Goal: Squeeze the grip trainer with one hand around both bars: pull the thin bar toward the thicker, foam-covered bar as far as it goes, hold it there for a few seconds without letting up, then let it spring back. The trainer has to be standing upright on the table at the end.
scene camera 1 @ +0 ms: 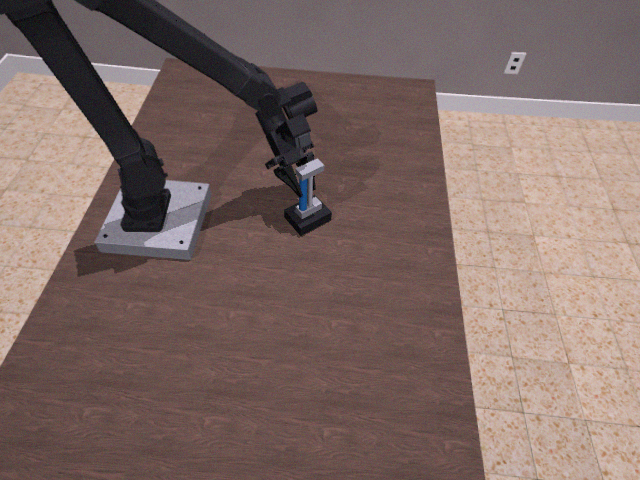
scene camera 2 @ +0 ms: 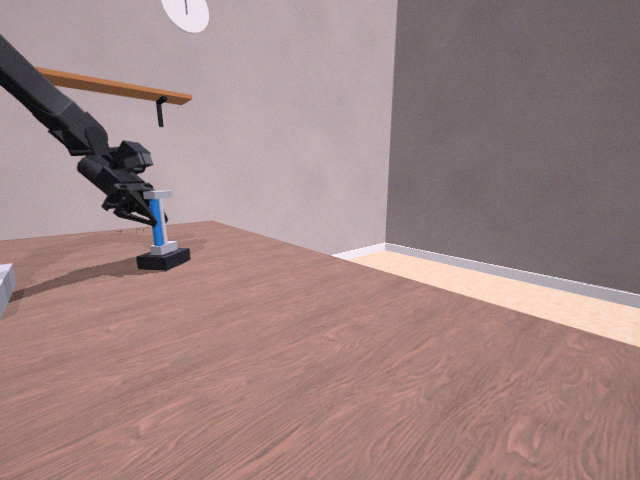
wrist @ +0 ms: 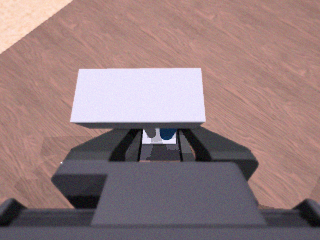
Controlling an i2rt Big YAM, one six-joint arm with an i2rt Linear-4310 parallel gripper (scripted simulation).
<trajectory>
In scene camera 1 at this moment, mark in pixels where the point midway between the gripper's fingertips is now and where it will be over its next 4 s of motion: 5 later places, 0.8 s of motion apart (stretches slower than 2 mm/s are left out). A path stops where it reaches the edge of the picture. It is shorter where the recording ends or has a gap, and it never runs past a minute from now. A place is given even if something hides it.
My gripper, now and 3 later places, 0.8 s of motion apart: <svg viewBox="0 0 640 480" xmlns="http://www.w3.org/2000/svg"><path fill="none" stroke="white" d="M307 193L304 190L291 162L283 145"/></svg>
</trajectory>
